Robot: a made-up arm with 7 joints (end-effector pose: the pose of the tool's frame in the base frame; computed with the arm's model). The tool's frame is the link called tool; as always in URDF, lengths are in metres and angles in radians. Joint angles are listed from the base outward.
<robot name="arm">
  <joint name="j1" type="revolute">
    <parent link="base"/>
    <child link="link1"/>
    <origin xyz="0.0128 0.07 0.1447"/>
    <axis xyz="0 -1 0"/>
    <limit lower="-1.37" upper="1.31" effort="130" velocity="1.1"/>
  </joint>
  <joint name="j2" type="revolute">
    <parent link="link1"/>
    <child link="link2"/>
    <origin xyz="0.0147 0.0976 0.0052"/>
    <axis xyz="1 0 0"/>
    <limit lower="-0.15" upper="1.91" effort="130" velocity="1.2"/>
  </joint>
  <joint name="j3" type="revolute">
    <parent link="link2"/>
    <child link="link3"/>
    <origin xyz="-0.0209 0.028 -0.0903"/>
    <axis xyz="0 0 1"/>
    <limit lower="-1.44" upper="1.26" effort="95" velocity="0.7"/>
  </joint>
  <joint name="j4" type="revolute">
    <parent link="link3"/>
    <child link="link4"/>
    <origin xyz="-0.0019 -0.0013 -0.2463"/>
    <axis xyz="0 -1 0"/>
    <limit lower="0.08" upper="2.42" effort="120" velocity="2.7"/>
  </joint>
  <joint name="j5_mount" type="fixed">
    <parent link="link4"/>
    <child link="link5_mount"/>
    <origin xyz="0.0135 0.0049 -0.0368"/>
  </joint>
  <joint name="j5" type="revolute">
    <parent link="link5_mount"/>
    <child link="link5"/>
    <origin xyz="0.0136 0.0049 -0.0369"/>
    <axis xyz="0 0 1"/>
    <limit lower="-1.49" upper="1.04" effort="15" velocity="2.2"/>
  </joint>
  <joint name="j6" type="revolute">
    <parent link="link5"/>
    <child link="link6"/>
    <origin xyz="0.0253 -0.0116 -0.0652"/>
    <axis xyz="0 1 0"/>
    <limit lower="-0.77" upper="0.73" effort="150" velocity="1.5"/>
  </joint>
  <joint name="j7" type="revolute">
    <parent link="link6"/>
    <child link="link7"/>
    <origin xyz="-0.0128 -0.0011 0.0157"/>
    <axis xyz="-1 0 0"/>
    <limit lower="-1.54" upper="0.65" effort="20" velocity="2.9"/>
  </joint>
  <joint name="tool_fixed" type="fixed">
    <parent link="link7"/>
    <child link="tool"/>
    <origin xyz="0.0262 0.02 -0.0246" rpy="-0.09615 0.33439 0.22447"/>
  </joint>
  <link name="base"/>
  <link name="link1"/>
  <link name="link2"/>
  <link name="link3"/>
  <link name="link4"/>
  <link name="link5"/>
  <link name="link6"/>
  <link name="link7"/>
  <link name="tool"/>
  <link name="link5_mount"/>
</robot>
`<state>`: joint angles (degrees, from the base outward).
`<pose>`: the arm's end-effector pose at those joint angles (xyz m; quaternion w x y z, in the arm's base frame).
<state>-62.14 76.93 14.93 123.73 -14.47 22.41 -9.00</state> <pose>0.0639 0.3763 0.0873 0.7417 0.3168 -0.2818 -0.5198</pose>
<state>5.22 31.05 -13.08 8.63 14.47 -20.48 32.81</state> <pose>0.1329 0.4267 -0.2371 0.9903 -0.0991 -0.0936 -0.0257</pose>
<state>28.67 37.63 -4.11 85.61 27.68 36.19 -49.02</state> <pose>0.2188 0.3950 0.0469 0.7525 0.2427 -0.5148 0.3314</pose>
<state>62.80 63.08 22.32 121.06 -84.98 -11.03 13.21</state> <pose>0.1192 0.3929 0.2104 0.0342 0.9384 -0.3430 0.0229</pose>
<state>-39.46 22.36 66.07 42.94 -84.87 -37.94 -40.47</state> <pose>-0.1390 0.4349 -0.1326 0.7800 0.5597 -0.1335 -0.2459</pose>
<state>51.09 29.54 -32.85 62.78 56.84 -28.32 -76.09</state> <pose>0.3172 0.3476 0.0302 0.4766 -0.0573 -0.6383 0.6017</pose>
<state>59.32 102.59 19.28 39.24 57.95 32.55 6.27</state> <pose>-0.1088 0.5662 0.3349 0.4796 0.0543 -0.7638 0.4286</pose>
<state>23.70 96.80 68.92 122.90 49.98 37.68 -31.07</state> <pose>-0.0703 0.3759 0.2910 0.2032 0.3302 -0.9186 0.0773</pose>
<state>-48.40 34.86 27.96 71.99 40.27 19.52 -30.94</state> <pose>-0.0646 0.4721 -0.0567 0.8479 0.3178 -0.0739 0.4178</pose>
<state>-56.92 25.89 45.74 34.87 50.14 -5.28 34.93</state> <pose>-0.2156 0.4875 -0.0819 0.8429 0.0306 -0.1728 0.5086</pose>
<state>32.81 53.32 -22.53 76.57 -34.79 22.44 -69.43</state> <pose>0.2121 0.3846 0.0472 0.2527 0.7318 -0.6312 0.0470</pose>
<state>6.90 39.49 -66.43 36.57 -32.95 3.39 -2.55</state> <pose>0.1020 0.3558 -0.2276 0.7055 0.2754 0.0502 -0.6511</pose>
